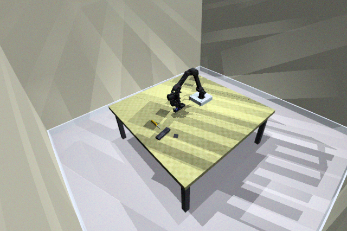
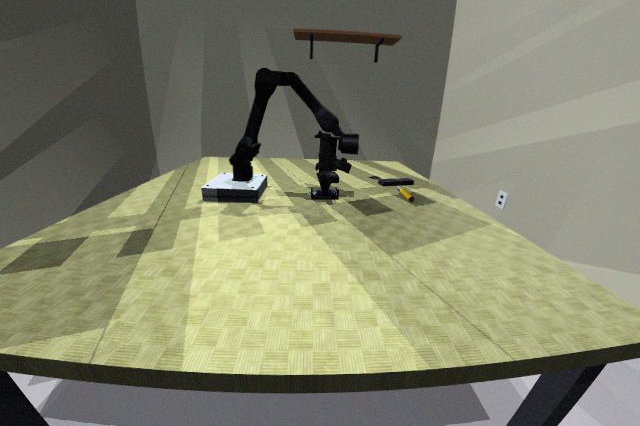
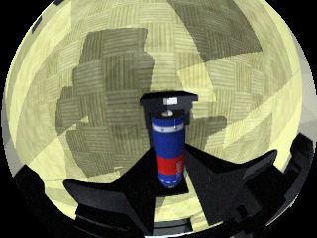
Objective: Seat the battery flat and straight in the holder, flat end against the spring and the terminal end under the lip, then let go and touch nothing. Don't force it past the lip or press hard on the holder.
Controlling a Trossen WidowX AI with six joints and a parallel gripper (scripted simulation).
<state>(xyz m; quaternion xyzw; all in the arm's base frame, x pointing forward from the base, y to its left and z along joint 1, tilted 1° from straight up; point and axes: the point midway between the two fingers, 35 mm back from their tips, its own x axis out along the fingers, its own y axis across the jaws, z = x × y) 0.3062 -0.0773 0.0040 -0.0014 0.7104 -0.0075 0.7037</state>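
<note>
My gripper tip is now 10 mm below the battery. The rest, counted from my gripper tip: yellow screwdriver 320 mm ahead, 30 mm to the left.
</note>
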